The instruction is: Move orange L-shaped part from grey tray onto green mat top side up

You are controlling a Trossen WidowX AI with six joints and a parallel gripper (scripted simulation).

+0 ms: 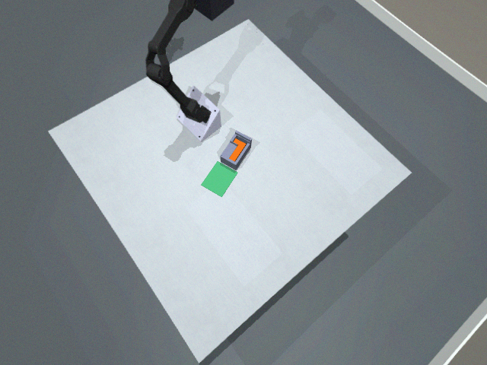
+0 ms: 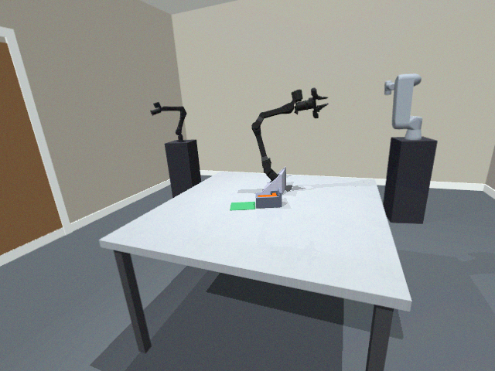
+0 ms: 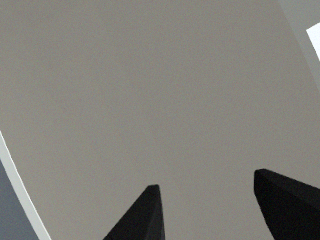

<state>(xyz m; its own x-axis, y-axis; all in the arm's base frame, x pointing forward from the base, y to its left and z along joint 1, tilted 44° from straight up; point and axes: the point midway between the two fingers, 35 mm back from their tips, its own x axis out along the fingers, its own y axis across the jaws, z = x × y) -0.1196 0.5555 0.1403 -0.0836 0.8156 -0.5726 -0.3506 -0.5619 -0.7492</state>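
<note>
My gripper tip is 39 cm short of the orange L-shaped part, 35 cm to the left of it and 53 cm above it. From my gripper tip the other things lie so: green mat 42 cm ahead, 51 cm to the right, 59 cm below.
</note>
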